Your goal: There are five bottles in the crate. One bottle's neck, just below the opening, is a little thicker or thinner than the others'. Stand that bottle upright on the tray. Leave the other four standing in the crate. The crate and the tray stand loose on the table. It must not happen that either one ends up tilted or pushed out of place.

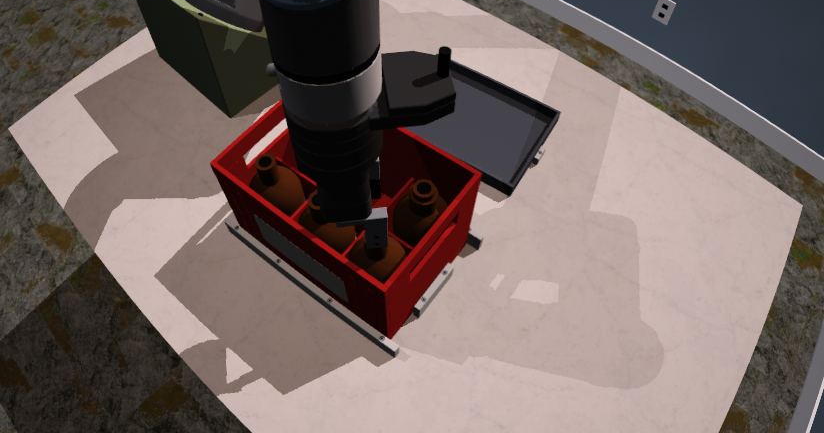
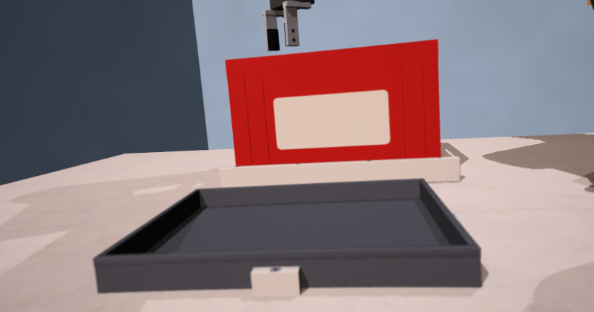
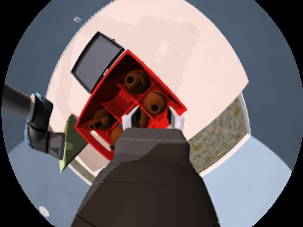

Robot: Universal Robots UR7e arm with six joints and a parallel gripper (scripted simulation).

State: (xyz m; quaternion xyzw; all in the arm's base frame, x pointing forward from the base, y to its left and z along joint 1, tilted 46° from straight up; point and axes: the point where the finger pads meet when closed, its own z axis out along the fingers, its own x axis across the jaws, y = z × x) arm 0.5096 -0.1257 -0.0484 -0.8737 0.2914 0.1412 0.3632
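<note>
Right now the bottle is 80 mm to the left of my hand and 130 mm below it. Round my hand: dark grey tray: 110 mm behind, 320 mm to the left, 200 mm below; red crate: 90 mm behind, 30 mm to the left, 130 mm below.
</note>
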